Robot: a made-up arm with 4 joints. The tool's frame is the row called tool.
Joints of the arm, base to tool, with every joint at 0 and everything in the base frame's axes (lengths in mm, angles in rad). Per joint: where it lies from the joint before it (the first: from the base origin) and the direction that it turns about. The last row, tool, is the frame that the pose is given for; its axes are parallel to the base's.
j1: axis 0 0 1 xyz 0 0 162.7
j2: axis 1 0 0 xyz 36.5 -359.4 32.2
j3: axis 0 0 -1 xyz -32.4 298.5 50.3
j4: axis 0 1 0 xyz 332.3 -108.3 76
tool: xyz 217 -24.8 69.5
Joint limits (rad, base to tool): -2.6..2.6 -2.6..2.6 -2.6..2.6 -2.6..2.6
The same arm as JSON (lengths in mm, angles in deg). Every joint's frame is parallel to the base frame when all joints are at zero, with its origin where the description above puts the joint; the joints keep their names.
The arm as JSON. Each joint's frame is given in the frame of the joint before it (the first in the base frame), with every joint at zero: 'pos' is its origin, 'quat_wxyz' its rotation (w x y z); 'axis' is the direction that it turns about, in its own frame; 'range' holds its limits. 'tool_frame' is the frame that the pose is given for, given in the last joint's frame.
{"length_unit": "mm", "angle_unit": "deg", "joints": [
  {"joint": "j1", "pos": [0.0, 0.0, 162.7], "quat_wxyz": [1.0, 0.0, 0.0, 0.0], "axis": [0.0, 0.0, 1.0], "range": [-148.97, 148.97]},
  {"joint": "j2", "pos": [36.5, -359.4, 32.2], "quat_wxyz": [1.0, 0.0, 0.0, 0.0], "axis": [1.0, 0.0, 0.0], "range": [-148.97, 148.97]},
  {"joint": "j3", "pos": [-32.4, 298.5, 50.3], "quat_wxyz": [1.0, 0.0, 0.0, 0.0], "axis": [0.0, 0.0, -1.0], "range": [-148.97, 148.97]},
  {"joint": "j4", "pos": [332.3, -108.3, 76.0], "quat_wxyz": [1.0, 0.0, 0.0, 0.0], "axis": [0.0, 1.0, 0.0], "range": [-148.97, 148.97]}
], "tool_frame": {"pos": [217.0, -24.8, 69.5], "quat_wxyz": [1.0, 0.0, 0.0, 0.0]}}

